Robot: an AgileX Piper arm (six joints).
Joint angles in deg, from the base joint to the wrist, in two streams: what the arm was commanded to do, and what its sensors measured. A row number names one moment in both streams.
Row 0, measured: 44.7 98.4 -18.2 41.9 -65.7 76.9
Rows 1 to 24, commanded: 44.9 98.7 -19.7 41.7 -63.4 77.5; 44.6 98.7 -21.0 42.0 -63.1 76.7; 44.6 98.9 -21.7 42.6 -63.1 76.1; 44.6 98.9 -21.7 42.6 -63.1 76.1; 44.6 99.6 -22.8 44.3 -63.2 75.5; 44.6 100.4 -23.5 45.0 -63.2 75.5; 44.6 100.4 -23.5 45.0 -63.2 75.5; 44.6 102.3 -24.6 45.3 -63.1 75.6; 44.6 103.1 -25.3 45.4 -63.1 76.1; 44.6 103.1 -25.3 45.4 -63.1 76.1; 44.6 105.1 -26.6 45.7 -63.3 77.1; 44.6 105.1 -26.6 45.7 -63.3 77.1; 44.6 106.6 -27.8 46.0 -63.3 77.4; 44.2 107.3 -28.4 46.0 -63.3 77.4; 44.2 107.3 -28.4 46.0 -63.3 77.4; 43.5 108.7 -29.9 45.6 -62.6 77.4; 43.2 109.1 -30.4 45.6 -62.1 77.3; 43.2 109.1 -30.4 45.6 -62.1 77.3; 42.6 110.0 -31.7 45.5 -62.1 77.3; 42.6 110.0 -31.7 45.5 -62.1 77.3; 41.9 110.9 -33.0 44.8 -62.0 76.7; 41.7 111.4 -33.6 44.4 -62.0 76.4; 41.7 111.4 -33.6 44.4 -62.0 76.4; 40.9 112.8 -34.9 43.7 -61.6 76.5
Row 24, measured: 41.8 111.4 -33.1 45.1 -62.6 76.8
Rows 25 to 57, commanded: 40.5 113.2 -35.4 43.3 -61.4 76.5; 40.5 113.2 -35.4 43.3 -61.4 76.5; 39.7 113.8 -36.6 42.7 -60.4 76.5; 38.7 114.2 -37.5 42.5 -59.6 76.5; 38.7 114.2 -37.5 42.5 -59.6 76.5; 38.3 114.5 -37.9 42.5 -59.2 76.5; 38.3 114.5 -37.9 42.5 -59.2 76.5; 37.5 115.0 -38.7 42.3 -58.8 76.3; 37.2 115.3 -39.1 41.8 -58.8 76.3; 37.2 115.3 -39.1 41.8 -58.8 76.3; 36.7 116.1 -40.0 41.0 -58.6 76.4; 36.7 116.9 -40.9 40.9 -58.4 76.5; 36.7 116.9 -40.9 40.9 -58.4 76.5; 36.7 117.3 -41.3 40.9 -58.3 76.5; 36.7 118.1 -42.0 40.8 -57.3 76.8; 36.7 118.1 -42.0 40.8 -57.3 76.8; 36.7 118.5 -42.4 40.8 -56.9 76.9; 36.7 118.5 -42.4 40.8 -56.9 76.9; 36.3 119.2 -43.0 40.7 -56.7 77.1; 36.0 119.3 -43.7 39.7 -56.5 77.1; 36.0 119.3 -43.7 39.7 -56.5 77.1; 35.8 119.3 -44.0 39.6 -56.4 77.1; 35.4 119.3 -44.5 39.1 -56.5 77.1; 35.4 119.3 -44.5 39.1 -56.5 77.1; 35.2 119.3 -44.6 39.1 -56.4 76.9; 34.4 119.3 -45.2 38.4 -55.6 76.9; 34.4 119.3 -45.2 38.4 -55.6 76.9; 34.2 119.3 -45.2 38.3 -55.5 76.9; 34.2 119.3 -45.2 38.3 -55.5 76.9; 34.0 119.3 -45.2 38.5 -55.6 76.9; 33.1 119.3 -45.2 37.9 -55.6 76.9; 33.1 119.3 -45.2 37.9 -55.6 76.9; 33.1 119.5 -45.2 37.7 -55.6 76.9
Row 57, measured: 33.8 119.3 -44.7 39.0 -55.7 76.9
